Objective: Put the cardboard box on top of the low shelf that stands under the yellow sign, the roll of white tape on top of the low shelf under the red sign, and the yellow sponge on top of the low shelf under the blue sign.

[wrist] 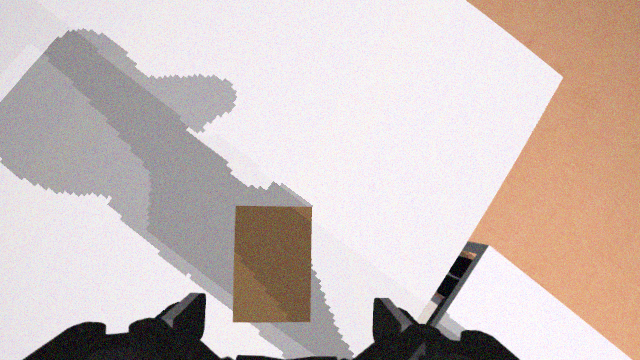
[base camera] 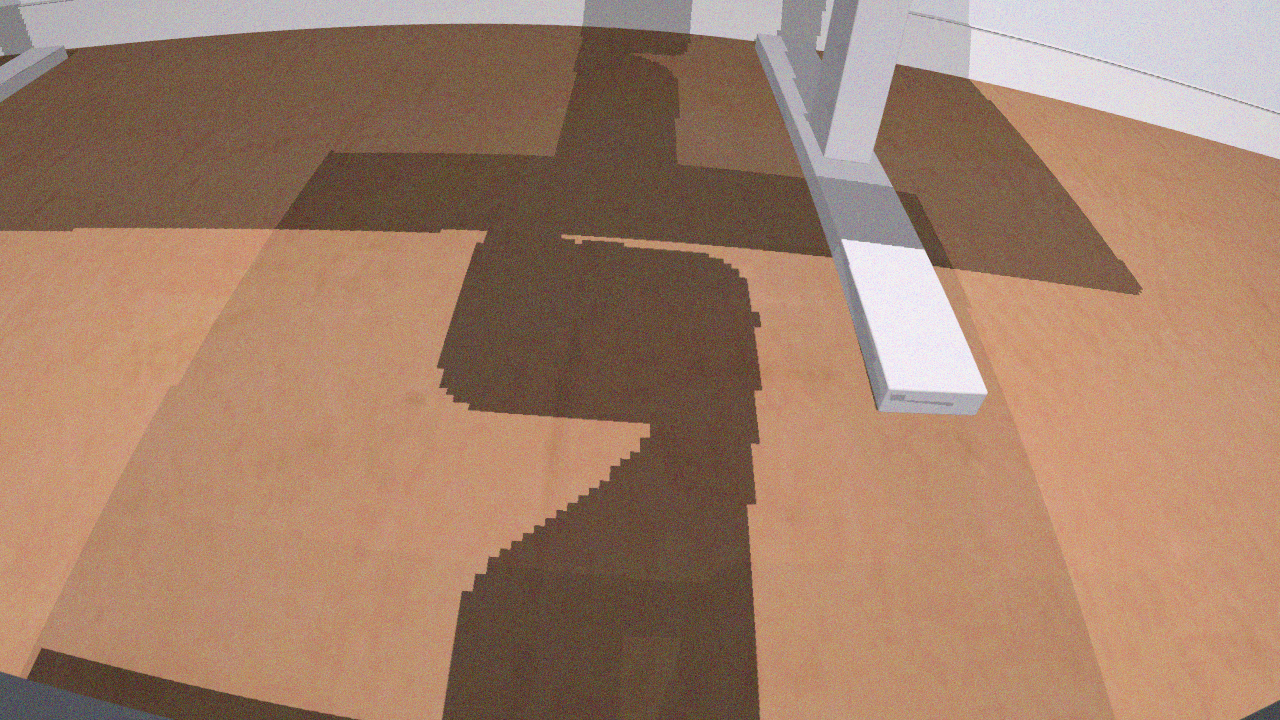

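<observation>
The cardboard box shows in the wrist view as a brown rectangle on the white table top, partly in shadow. My gripper is open, its two black fingertips wide apart at the bottom of the wrist view. In that view the box lies between the lines of the two fingers, with white table top showing on both sides of it. The gripper's height above the box is hard to tell. The white tape, the yellow sponge, the low shelves and the signs do not show in either view.
In the base view a white table leg stands on a long foot at the right; part of another foot shows far left. A wall is behind. The wrist view shows a grey-edged white surface beside the table's edge.
</observation>
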